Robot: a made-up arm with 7 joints.
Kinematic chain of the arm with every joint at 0, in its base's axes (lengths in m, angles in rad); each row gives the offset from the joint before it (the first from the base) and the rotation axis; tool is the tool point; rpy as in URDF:
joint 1: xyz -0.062 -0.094 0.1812 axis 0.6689 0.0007 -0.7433
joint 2: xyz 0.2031 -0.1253 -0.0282 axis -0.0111 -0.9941 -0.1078
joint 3: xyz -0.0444 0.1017 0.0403 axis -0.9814 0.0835 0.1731
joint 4: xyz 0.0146 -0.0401 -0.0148 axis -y
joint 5: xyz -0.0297 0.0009 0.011 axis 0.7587 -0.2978 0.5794
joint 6: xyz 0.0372 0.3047 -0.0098 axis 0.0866 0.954 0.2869
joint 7: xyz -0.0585 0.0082 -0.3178 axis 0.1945 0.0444 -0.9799
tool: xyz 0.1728 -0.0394 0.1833 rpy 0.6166 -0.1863 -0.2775
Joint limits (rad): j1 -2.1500..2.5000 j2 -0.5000..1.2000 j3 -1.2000..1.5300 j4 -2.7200..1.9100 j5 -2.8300..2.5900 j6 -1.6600..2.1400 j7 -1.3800..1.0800
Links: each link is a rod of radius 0.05 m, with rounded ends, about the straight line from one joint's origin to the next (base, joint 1, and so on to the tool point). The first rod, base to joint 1, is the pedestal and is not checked.
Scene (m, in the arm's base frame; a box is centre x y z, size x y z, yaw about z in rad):
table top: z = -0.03
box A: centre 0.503 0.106 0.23 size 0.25 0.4 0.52 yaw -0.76
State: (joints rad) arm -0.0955 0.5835 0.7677 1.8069 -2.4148 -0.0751 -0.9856
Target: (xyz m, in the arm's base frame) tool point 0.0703 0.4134 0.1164
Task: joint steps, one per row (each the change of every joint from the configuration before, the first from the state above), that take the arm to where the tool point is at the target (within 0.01 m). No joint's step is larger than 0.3 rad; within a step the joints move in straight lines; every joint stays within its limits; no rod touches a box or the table.
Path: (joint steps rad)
1: 0.1117 0.2055 0.0851 0.0344 -0.1084 -0.2534 -0.1315
2: 0.1118 0.2055 0.0851 0.0343 -0.1084 -0.2534 -0.1314
3: 0.1117 0.2055 0.0851 0.0344 -0.1085 -0.2533 -0.1315
4: -0.2019 -0.0448 0.1014 0.0000 0.2398 0.2048 0.0845
5: -0.2019 -0.0448 0.1014 0.0000 0.2398 0.2049 0.0846
6: -0.2019 -0.0448 0.1014 0.0000 0.2398 0.2048 0.0845
7: -0.2019 -0.0448 0.1014 0.0000 0.2397 0.2049 0.0845
8: -0.2019 -0.0449 0.1014 0.0000 0.2398 0.2049 0.0846
9: -0.0886 -0.2927 -0.0635 0.0000 0.1054 -0.2717 0.1273
10: -0.0885 -0.2928 -0.0636 0.0000 0.1053 -0.2716 0.1273

